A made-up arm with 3 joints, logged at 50 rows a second.
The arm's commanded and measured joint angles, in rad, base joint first. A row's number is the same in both.
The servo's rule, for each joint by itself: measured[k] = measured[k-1] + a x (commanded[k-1-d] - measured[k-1]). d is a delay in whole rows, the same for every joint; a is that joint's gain. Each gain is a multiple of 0.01, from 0.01 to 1. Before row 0 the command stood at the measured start. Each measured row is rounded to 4 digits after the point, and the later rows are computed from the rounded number. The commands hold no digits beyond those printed.
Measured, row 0:
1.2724 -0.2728 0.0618
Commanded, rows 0 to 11:
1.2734 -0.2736 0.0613
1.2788 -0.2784 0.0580
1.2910 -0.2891 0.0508
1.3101 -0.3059 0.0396
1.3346 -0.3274 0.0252
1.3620 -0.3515 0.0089
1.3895 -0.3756 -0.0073
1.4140 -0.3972 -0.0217
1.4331 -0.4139 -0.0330
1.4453 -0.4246 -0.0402
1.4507 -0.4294 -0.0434
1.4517 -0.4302 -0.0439
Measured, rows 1 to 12:
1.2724 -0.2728 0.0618
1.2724 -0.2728 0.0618
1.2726 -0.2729 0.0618
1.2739 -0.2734 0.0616
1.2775 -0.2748 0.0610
1.2843 -0.2776 0.0597
1.2949 -0.2821 0.0576
1.3090 -0.2883 0.0547
1.3259 -0.2962 0.0510
1.3444 -0.3053 0.0466
1.3630 -0.3151 0.0418
1.3803 -0.3250 0.0369
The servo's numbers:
d 2
a 0.21 0.09 0.06

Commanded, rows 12 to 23:
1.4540 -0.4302 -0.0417
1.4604 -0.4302 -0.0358
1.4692 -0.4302 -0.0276
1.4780 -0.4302 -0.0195
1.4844 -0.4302 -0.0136
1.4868 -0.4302 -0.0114
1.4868 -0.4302 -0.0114
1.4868 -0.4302 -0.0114
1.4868 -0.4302 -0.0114
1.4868 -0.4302 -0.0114
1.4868 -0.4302 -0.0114
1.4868 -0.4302 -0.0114
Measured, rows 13 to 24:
1.3951 -0.3344 0.0321
1.4070 -0.3430 0.0275
1.4169 -0.3508 0.0233
1.4260 -0.3579 0.0198
1.4351 -0.3644 0.0170
1.4441 -0.3703 0.0148
1.4526 -0.3757 0.0131
1.4598 -0.3806 0.0116
1.4655 -0.3851 0.0102
1.4700 -0.3892 0.0089
1.4735 -0.3929 0.0077
1.4763 -0.3963 0.0066

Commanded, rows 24 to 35:
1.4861 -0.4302 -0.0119
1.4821 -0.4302 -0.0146
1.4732 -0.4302 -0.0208
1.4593 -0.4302 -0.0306
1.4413 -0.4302 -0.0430
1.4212 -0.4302 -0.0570
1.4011 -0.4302 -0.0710
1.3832 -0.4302 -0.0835
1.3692 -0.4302 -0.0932
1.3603 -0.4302 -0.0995
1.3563 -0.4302 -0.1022
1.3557 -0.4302 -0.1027
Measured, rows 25 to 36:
1.4785 -0.3994 0.0055
1.4802 -0.4022 0.0045
1.4814 -0.4047 0.0035
1.4815 -0.4070 0.0024
1.4798 -0.4091 0.0010
1.4755 -0.4110 -0.0009
1.4683 -0.4127 -0.0034
1.4584 -0.4143 -0.0066
1.4464 -0.4157 -0.0105
1.4331 -0.4170 -0.0149
1.4197 -0.4182 -0.0196
1.4072 -0.4193 -0.0244

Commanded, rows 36 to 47:
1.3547 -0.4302 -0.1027
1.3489 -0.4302 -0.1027
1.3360 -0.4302 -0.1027
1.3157 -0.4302 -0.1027
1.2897 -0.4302 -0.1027
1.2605 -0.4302 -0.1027
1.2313 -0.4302 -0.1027
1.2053 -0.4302 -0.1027
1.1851 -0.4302 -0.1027
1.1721 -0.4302 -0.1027
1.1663 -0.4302 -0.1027
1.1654 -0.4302 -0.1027
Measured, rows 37 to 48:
1.3965 -0.4203 -0.0291
1.3879 -0.4212 -0.0335
1.3809 -0.4220 -0.0377
1.3742 -0.4227 -0.0416
1.3662 -0.4234 -0.0453
1.3556 -0.4240 -0.0487
1.3418 -0.4246 -0.0519
1.3247 -0.4251 -0.0549
1.3051 -0.4256 -0.0578
1.2841 -0.4260 -0.0605
1.2633 -0.4264 -0.0630
1.2441 -0.4267 -0.0654

